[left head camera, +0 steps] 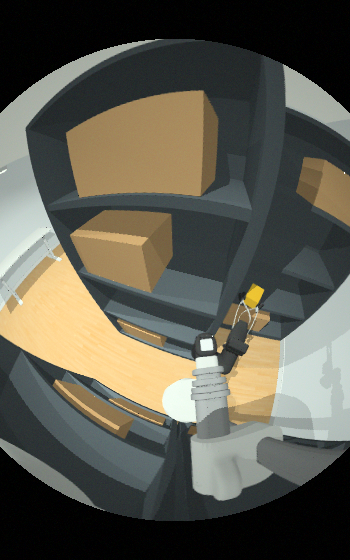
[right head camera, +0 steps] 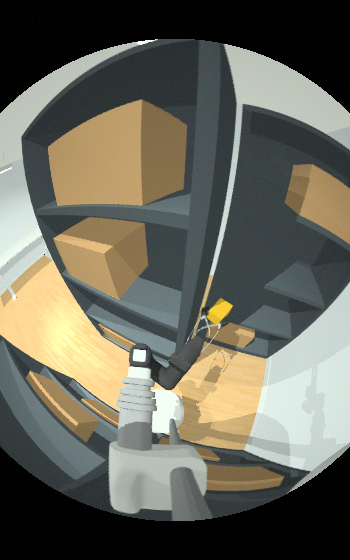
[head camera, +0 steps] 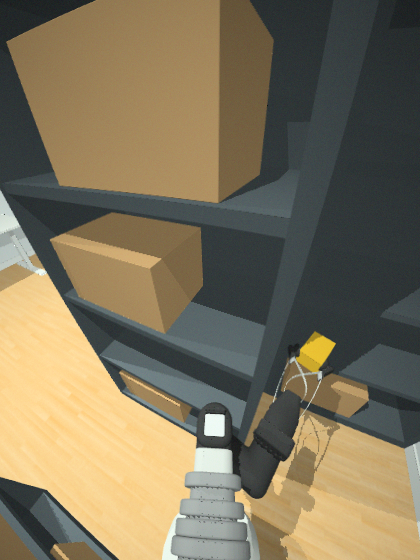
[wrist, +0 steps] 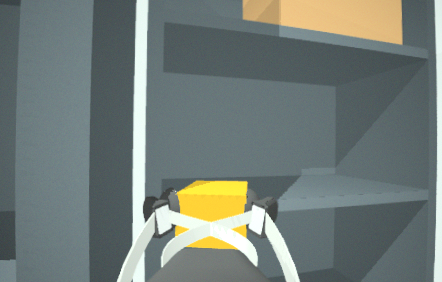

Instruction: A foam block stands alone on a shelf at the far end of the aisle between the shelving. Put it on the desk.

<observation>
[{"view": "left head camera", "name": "dark shelving unit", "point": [214,236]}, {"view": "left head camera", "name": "dark shelving unit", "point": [140,467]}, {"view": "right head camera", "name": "dark shelving unit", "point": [160,308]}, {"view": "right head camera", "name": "dark shelving unit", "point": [37,428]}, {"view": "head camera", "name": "my gripper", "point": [311,352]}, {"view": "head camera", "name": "yellow foam block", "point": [315,351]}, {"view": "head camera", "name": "dark shelving unit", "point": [255,243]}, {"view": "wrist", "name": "my gripper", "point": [208,204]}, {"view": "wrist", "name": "yellow foam block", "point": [210,201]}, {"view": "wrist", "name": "dark shelving unit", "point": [74,74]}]
</observation>
